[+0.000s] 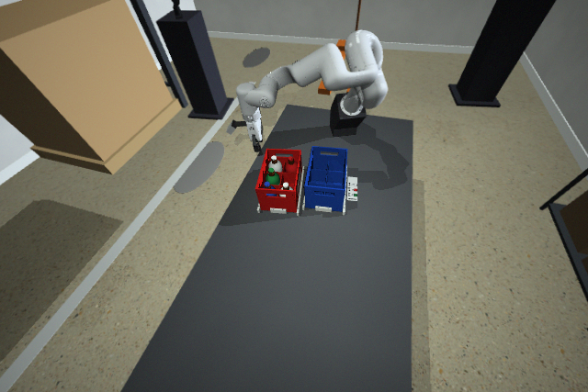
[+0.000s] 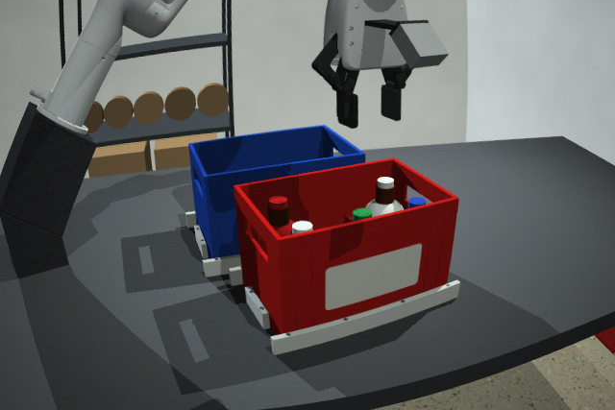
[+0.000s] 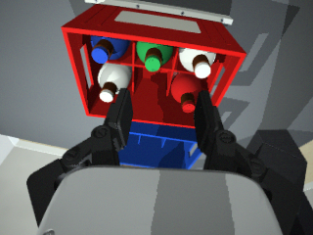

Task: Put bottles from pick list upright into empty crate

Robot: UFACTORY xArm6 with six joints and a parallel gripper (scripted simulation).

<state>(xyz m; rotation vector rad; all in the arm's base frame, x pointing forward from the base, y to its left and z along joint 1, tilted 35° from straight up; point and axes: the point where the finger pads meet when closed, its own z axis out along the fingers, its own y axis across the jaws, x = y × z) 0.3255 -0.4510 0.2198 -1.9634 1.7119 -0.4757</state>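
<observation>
My hand is 1 cm short of the green-capped bottle, 4 cm to the right of it and 23 cm above it. Round my hand: red-capped bottle (8 cm behind, 13 cm to the left, 23 cm below); blue-capped bottle (10 cm ahead, 4 cm to the left, 23 cm below); red crate (1 cm ahead, 9 cm to the left, 23 cm below).
</observation>
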